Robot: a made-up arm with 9 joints. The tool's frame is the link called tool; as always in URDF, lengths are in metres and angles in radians. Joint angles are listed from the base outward. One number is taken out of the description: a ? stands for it. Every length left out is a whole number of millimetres.
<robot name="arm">
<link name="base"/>
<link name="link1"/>
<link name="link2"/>
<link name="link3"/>
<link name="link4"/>
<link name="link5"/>
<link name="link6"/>
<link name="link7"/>
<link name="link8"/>
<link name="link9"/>
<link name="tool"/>
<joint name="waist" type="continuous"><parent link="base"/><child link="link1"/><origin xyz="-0.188 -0.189 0.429" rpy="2.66 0.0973 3.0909"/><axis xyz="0 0 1"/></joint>
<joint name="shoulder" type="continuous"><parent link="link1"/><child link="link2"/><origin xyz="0.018 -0.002 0" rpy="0.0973 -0.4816 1.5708"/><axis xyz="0 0 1"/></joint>
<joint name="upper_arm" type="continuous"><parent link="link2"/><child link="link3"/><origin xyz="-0.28 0.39 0" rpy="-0.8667 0.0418 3.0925"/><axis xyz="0 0 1"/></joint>
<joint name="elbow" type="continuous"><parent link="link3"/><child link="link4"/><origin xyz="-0.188 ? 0" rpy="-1.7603 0.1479 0.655"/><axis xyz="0 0 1"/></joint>
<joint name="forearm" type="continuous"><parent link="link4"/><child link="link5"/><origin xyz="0.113 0.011 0" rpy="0.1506 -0.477 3.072"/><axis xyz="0 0 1"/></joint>
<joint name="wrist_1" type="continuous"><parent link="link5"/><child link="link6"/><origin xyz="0.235 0.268 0" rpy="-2.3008 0.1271 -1.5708"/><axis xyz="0 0 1"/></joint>
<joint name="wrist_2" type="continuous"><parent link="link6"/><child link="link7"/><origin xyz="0.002 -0.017 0" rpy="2.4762 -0.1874 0.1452"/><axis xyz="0 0 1"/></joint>
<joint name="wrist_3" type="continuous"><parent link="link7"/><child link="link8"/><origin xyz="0.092 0.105 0" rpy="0.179 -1.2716 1.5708"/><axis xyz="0 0 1"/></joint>
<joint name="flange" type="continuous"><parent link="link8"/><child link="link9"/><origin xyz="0.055 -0.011 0" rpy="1.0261 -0.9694 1.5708"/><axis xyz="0 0 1"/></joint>
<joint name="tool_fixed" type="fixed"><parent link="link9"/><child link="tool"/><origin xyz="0.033 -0.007 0" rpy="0.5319 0.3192 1.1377"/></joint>
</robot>
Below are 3 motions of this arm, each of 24 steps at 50 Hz.
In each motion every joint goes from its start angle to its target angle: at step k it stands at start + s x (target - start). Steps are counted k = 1, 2, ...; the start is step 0. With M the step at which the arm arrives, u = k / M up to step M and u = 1 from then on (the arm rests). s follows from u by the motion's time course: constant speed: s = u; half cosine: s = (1 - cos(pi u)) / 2; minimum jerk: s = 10 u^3 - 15 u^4 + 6 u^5.
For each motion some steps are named. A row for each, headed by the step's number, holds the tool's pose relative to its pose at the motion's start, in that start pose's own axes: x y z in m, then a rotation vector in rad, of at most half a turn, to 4 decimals.
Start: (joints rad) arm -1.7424 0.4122 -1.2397 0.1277 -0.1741 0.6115 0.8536 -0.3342 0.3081
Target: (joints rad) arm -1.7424 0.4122 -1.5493 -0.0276 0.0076 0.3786 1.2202 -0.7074 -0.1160
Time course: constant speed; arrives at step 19
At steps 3, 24:
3: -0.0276 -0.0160 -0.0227 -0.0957 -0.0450 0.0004
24: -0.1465 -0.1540 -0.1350 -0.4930 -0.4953 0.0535

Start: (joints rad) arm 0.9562 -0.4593 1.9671 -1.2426 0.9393 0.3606 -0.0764 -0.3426 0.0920
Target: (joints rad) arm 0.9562 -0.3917 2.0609 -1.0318 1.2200 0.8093 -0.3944 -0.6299 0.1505
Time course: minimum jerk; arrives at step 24
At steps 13, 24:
13: 0.1496 -0.0160 0.0208 -0.1619 -0.0026 -0.4365
24: 0.2572 -0.0359 0.0600 -0.2077 -0.0305 -0.7719

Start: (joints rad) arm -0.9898 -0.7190 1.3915 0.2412 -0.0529 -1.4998 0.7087 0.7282 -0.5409
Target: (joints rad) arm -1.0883 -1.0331 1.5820 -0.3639 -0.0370 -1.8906 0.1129 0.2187 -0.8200
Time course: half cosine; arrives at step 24
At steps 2, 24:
2: 0.0037 0.0010 -0.0029 -0.0110 -0.0222 -0.0076
24: 0.2991 0.0530 -0.0847 -0.2030 -1.4024 -0.3817

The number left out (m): -0.135
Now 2 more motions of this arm.
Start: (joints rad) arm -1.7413 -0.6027 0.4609 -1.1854 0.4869 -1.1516 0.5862 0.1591 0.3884
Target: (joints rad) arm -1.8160 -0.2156 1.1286 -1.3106 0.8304 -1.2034 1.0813 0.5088 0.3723
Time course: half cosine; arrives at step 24
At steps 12, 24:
12: -0.1256 -0.1786 -0.2682 -0.4746 0.2707 0.3643
24: -0.3191 -0.4341 -0.3813 -0.7588 0.7931 0.7048

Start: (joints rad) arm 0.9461 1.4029 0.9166 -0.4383 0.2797 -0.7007 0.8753 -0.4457 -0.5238
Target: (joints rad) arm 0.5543 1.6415 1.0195 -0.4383 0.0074 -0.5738 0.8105 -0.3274 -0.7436
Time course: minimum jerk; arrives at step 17
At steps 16, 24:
16: 0.0673 0.1819 0.1470 0.2382 0.1737 -0.5519
24: 0.0675 0.1822 0.1473 0.2386 0.1740 -0.5529

